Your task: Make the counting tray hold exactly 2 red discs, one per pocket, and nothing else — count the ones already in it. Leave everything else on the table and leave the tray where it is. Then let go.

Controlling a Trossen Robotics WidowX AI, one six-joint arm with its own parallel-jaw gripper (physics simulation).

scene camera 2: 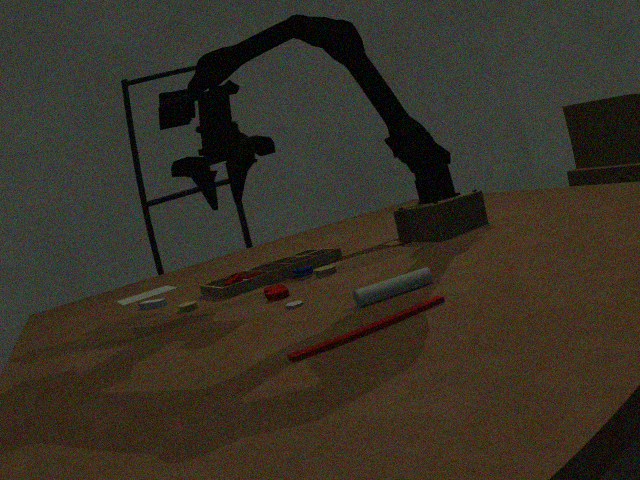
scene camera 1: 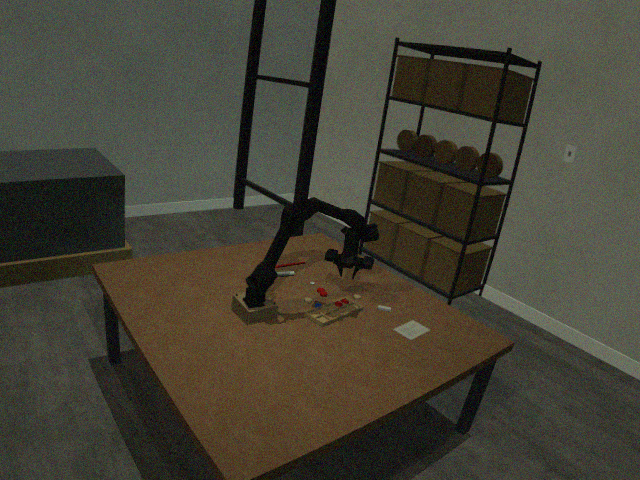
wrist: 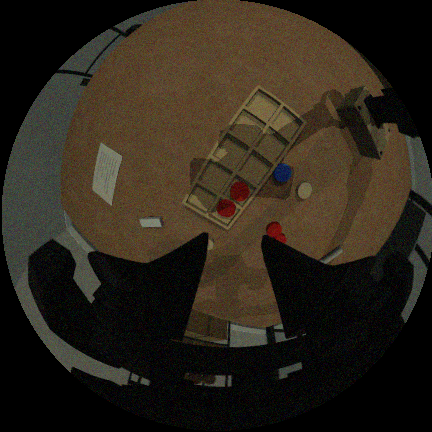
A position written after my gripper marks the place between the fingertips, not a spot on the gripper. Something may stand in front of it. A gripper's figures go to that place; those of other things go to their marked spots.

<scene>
My gripper [scene camera 2: 226,207]: 91 cm from the lens. A wooden counting tray [scene camera 2: 282,268] is 92 cm from the lens.
</scene>
